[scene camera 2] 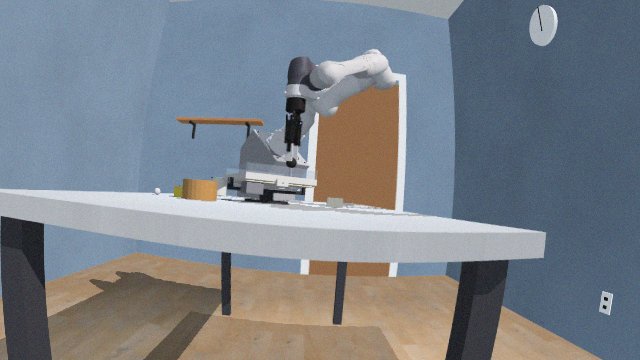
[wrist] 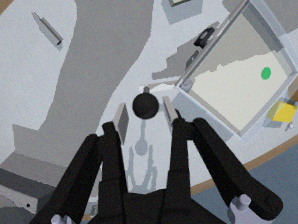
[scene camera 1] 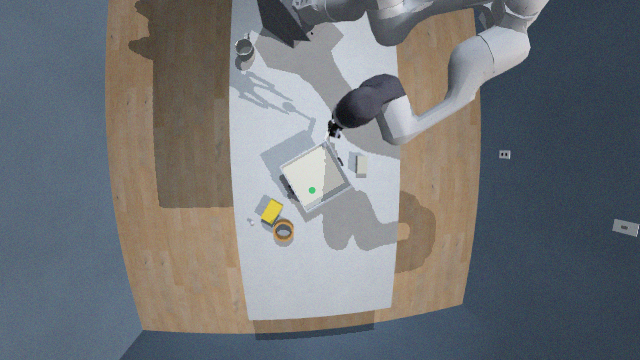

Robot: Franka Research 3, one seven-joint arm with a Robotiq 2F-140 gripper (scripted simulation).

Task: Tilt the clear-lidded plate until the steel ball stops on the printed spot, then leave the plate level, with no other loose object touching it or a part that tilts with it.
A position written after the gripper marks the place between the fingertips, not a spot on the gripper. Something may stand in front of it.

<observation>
In view: the gripper (scene camera 2: pixel 291 161) and a square clear-lidded plate (scene camera 1: pixel 316 176).
The gripper is seen too in the wrist view (wrist: pixel 145 108). The square clear-lidded plate also shows in scene camera 2 (scene camera 2: pixel 253 176).
</observation>
